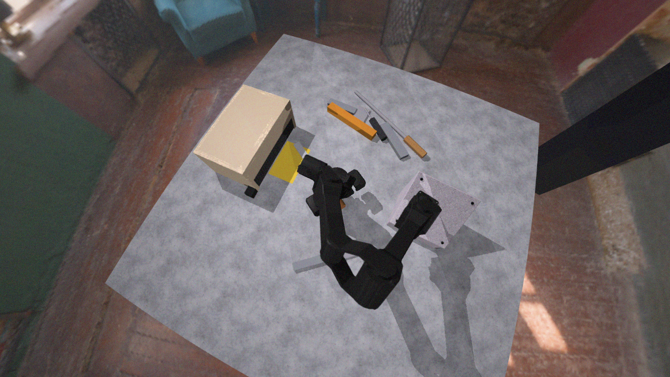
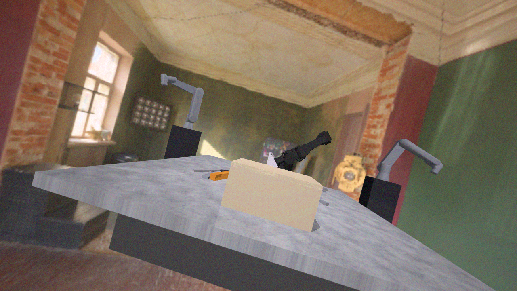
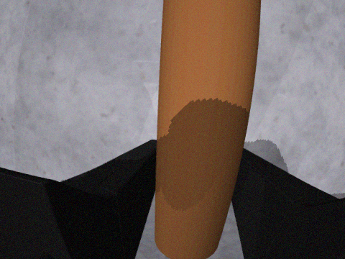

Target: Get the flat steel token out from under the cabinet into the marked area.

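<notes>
Right now the grey bar is 32 cm to the right of my gripper tip and 6 cm behind it. Round my gripper tip: flat grey token (33 cm ahead, 7 cm to the right, 1 cm below); then orange bar (31 cm to the right, 12 cm ahead); then black-handled tool (35 cm to the right, 4 cm ahead).
</notes>
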